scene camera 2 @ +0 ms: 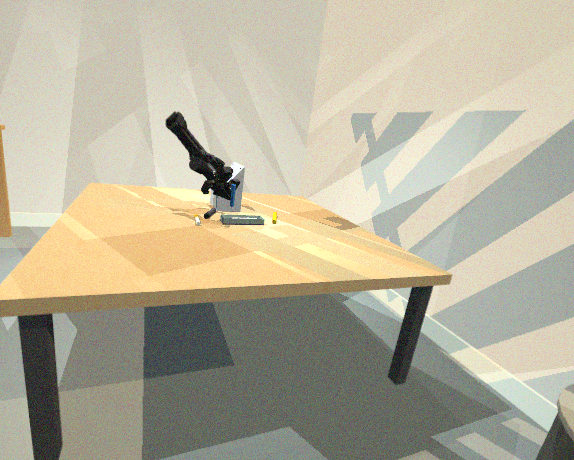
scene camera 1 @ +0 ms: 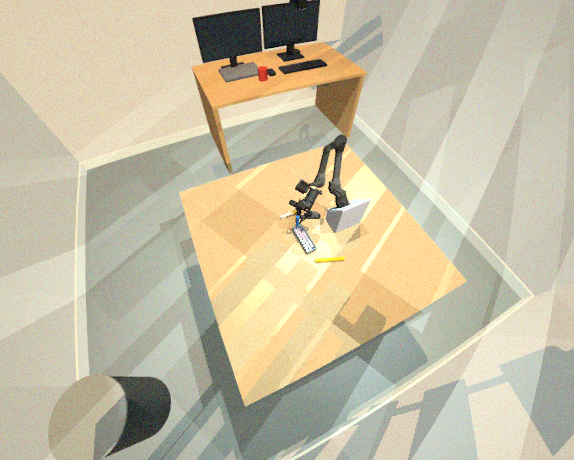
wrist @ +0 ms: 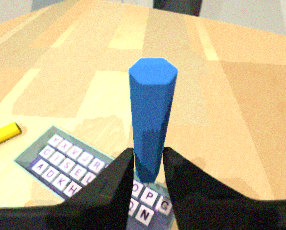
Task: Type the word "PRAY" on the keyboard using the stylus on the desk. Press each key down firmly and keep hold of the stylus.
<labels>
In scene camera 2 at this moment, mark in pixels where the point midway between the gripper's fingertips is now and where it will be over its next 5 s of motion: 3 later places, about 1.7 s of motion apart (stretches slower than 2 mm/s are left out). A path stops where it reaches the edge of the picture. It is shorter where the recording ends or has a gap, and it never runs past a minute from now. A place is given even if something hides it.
My gripper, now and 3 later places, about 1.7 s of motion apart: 232,199; 247,201; 247,206; 248,203
</labels>
